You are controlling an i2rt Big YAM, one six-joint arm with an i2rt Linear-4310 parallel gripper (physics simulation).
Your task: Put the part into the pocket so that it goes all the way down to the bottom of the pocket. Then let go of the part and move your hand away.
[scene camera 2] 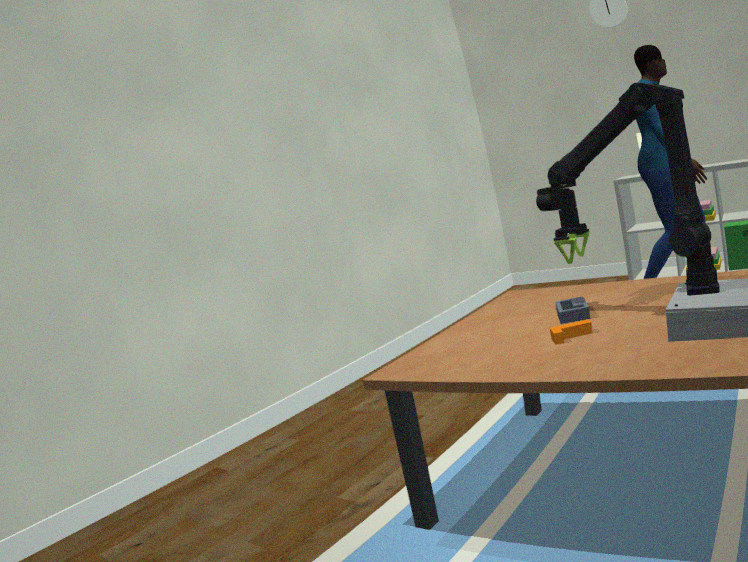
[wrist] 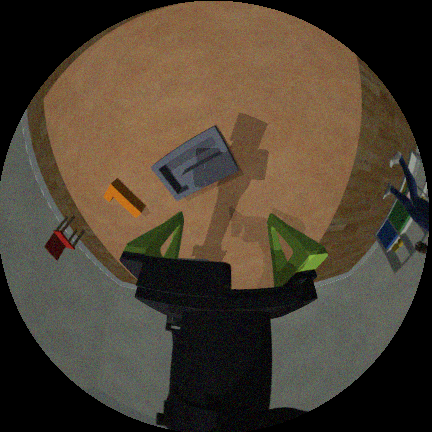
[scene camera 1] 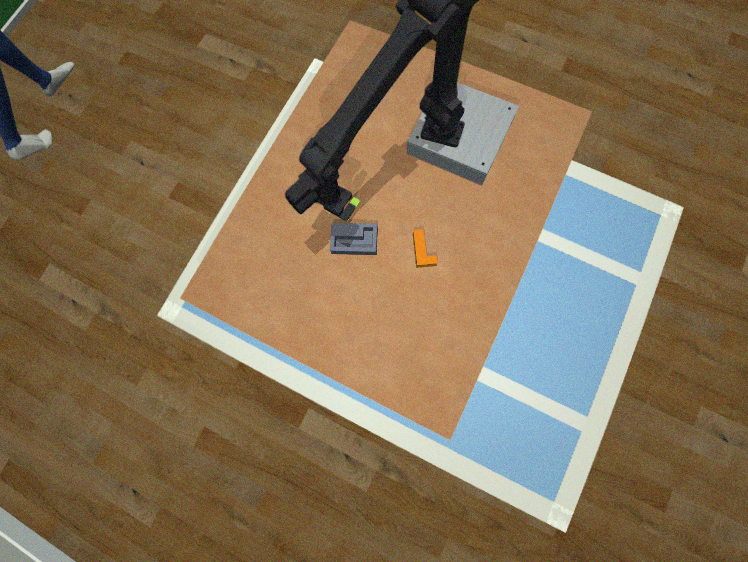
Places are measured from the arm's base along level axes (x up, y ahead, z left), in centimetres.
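Pixels of known places: gripper, fingertip midpoint: [scene camera 2: 575, 259] [wrist: 225, 216] [scene camera 1: 334, 210]; arm's base, link origin: [scene camera 2: 702, 288] [scene camera 1: 442, 131].
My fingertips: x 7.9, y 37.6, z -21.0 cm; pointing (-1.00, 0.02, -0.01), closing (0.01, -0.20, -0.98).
Observation:
For each thing: its top centre in the pictures, then the offset to it from my fingertips. Level surfaces: height alone.
- orange L-shaped part, top centre: [scene camera 2: 571, 326] [wrist: 120, 204] [scene camera 1: 425, 246] dz +26.8, dx -12.5, dy -1.6 cm
- grey block, top centre: [wrist: 191, 167] [scene camera 2: 571, 303] [scene camera 1: 353, 236] dz +5.3, dx -11.8, dy +2.3 cm
- wooden table, surface height: dx -15.5 cm
The orange L-shaped part [scene camera 1: 420, 246] [scene camera 2: 573, 330] [wrist: 126, 201] lies flat on the table, apart from the grey block [scene camera 1: 371, 246] [scene camera 2: 573, 314] [wrist: 212, 182]. The block's stepped pocket faces up and looks empty, with shadow over some of it. In scene camera 1 the part lies to the right of the block. My gripper [scene camera 2: 575, 258] [wrist: 225, 216] is open and empty, its green fingers wide apart. It hangs high above the table, and in scene camera 1 it appears just above the block's upper edge. One finger is mostly hidden there.
The arm's grey base plate [scene camera 1: 492, 129] [scene camera 2: 704, 323] stands on the wooden table [scene camera 1: 362, 338] [scene camera 2: 459, 362] [wrist: 280, 65]. A person [scene camera 2: 653, 145] and a white shelf unit [scene camera 2: 626, 226] stand beyond the table. A red chair [wrist: 56, 245] shows in the wrist view.

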